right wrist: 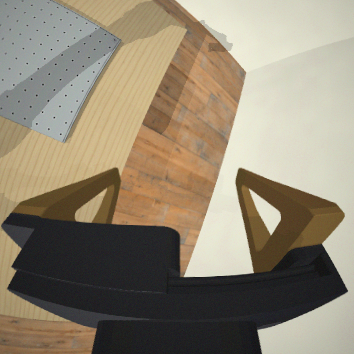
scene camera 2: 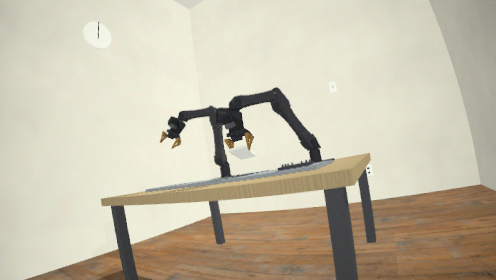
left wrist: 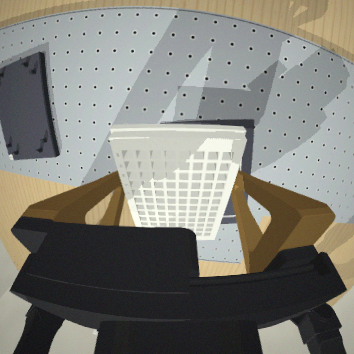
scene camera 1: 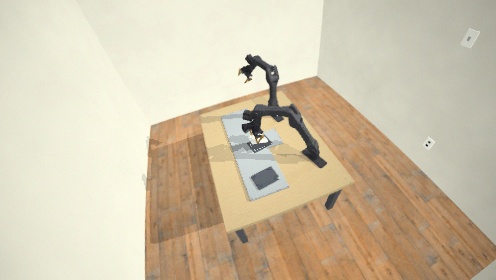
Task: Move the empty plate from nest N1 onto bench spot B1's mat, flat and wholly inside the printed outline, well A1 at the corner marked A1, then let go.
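Pixels of known places: left gripper, fingertip midpoint: (scene camera 2: 240,152) (left wrist: 177,174) (scene camera 1: 255,139); right gripper, fingertip midpoint: (right wrist: 177,173) (scene camera 2: 165,145) (scene camera 1: 241,79); left arm's base, origin of the base link: (scene camera 1: 314,157).
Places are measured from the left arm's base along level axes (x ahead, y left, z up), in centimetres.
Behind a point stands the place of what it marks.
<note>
The white gridded plate (scene camera 1: 257,135) (scene camera 2: 243,152) @(x 28.0, y -32.6, z 11.8 cm) (left wrist: 175,131) @(x 32.1, y -34.3, z 14.0 cm) is between the fingers of my left gripper (scene camera 1: 256,139) @(x 28.5, y -33.8, z 12.0 cm) (scene camera 2: 240,148) @(x 28.5, y -33.8, z 12.0 cm) (left wrist: 177,174) @(x 28.5, y -33.8, z 12.0 cm), which is shut on its two sides and holds it above the bench. The dark mat (scene camera 1: 259,149) @(x 27.0, y -31.9, z 1.4 cm) (left wrist: 249,150) @(x 26.8, y -43.2, z 1.5 cm) lies below; in the left wrist view the plate hides most of it and its white outline. Corner A1's mark is not legible. A dark block with corner pegs (scene camera 1: 265,178) @(x 39.5, y -7.6, z 2.5 cm) (scene camera 2: 295,166) @(x 47.2, y -8.5, z 1.8 cm) (left wrist: 25,105) @(x 39.4, y -10.3, z 2.5 cm), apparently the nest, has no plate on it. My right gripper (scene camera 1: 243,77) @(x 1.1, y -92.0, z 27.3 cm) (scene camera 2: 169,143) @(x 1.1, y -92.0, z 27.3 cm) (right wrist: 177,173) @(x 1.1, y -92.0, z 27.3 cm) is open and empty, high up.
A grey perforated board (scene camera 1: 241,167) @(x 47.2, y -26.7, z 1.3 cm) (left wrist: 75,30) @(x 47.6, y -21.5, z 1.3 cm) (right wrist: 50,60) @(x 20.9, y -76.4, z 1.3 cm) lies on the wooden table (scene camera 1: 215,187) @(x 70.8, y -24.7, z 0.0 cm) (scene camera 2: 235,191) @(x 70.7, y -25.1, z -1.7 cm) (right wrist: 125,90) @(x 18.9, y -93.5, z 0.0 cm) and carries the mat and the pegged block. The block lies left of the mat in the left wrist view. The right gripper is near a table end.
</note>
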